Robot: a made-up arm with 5 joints.
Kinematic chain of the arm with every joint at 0, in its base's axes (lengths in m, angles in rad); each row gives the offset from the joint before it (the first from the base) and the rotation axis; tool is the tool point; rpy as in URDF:
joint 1: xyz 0 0 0.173 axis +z
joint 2: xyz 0 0 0 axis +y
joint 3: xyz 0.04 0 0.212 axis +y
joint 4: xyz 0.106 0 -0.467 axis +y
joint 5: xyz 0.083 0 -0.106 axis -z
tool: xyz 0 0 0 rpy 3.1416 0 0
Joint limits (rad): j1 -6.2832..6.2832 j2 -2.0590..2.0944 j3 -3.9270..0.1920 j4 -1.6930..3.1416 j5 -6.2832..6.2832
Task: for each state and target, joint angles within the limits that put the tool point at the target. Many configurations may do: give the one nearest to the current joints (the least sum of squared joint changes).
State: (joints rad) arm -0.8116 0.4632 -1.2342 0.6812 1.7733
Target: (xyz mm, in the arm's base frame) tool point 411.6 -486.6 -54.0
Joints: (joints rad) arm -0.8687 0.6180 -1.3441 0.6320 1.7733
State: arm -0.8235 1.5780 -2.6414 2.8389 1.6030
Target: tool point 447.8 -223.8 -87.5
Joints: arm -0.4635 1.5434 -2.3996 3.0886 1.6030
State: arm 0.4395 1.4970 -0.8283 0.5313 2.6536
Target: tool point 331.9 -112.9 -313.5
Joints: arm -0.3279 0.8770 -0.9407 0.5296 2.6536
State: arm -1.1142 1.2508 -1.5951 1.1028 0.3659
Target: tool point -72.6 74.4 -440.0
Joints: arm -0.7976 1.8650 -1.2567 1.0849 0.3659
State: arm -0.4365 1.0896 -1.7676 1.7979 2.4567
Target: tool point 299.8 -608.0 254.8
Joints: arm -1.1127 0.6273 -2.1008 1.7892 2.4567
